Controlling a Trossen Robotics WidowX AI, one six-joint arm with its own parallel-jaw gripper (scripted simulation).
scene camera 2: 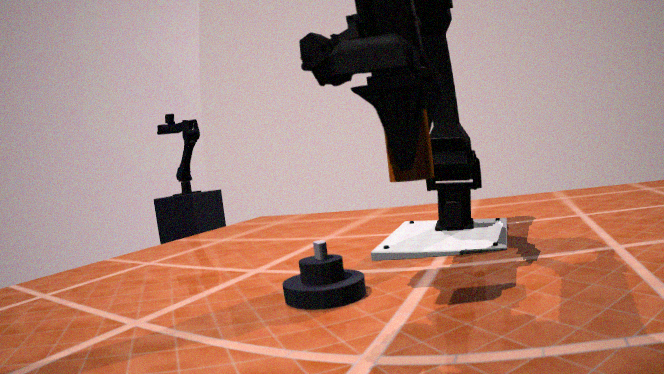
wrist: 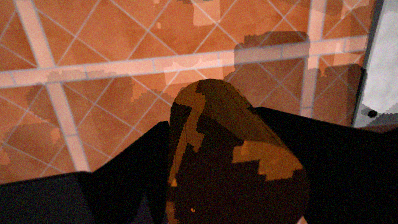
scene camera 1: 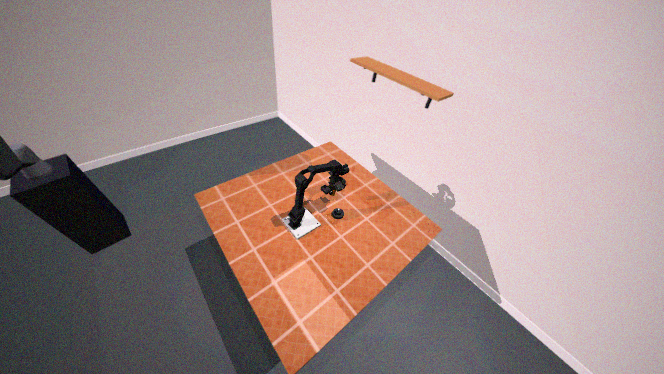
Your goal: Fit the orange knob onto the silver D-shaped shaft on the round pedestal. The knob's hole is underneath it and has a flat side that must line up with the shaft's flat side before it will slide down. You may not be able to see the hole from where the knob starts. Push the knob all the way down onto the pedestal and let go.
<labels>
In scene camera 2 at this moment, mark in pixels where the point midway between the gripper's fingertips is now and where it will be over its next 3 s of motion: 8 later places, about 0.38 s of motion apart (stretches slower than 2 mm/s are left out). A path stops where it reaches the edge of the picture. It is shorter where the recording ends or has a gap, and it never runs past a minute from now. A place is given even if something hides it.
The gripper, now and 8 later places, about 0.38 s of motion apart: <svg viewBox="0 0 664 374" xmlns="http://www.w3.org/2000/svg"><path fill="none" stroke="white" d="M410 169L374 183L340 196L314 206L312 207L313 207L313 207L313 207L313 207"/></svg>
</labels>
